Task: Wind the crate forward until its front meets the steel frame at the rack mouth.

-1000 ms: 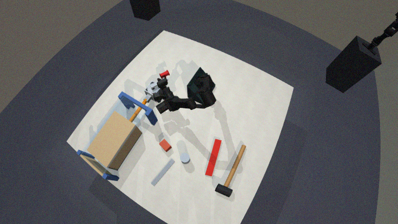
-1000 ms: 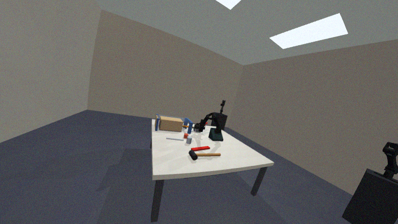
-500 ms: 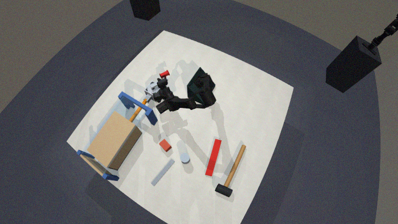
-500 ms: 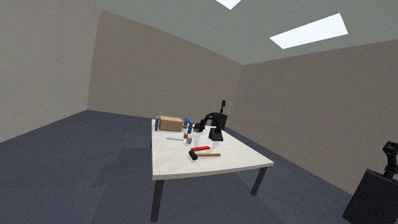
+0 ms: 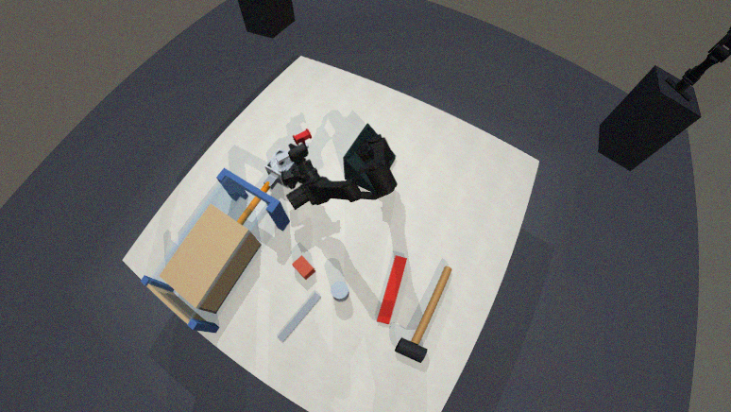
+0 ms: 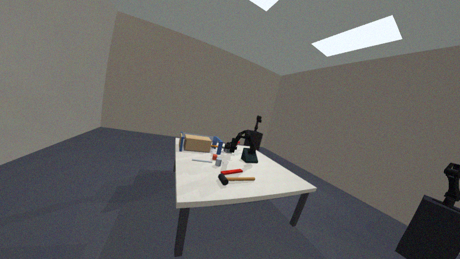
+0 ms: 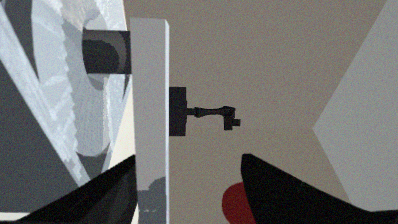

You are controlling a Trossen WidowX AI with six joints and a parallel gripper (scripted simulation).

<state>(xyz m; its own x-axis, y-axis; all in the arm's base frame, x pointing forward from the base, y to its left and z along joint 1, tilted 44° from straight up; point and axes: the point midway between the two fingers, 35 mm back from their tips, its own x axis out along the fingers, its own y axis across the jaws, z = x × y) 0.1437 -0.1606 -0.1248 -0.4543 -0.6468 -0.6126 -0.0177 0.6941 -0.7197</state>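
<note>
My gripper tip is now 10 mm past the winch handle, 10 mm to the right of it and 10 mm above it. From my gripper tip the other things lie so: grey winch (30 mm ahead, 30 mm to the right, 100 mm below); then blue frame post (210 mm ahead, 20 mm to the right, 20 mm below); then red knob (40 mm behind, 30 mm to the left, 20 mm above).
</note>
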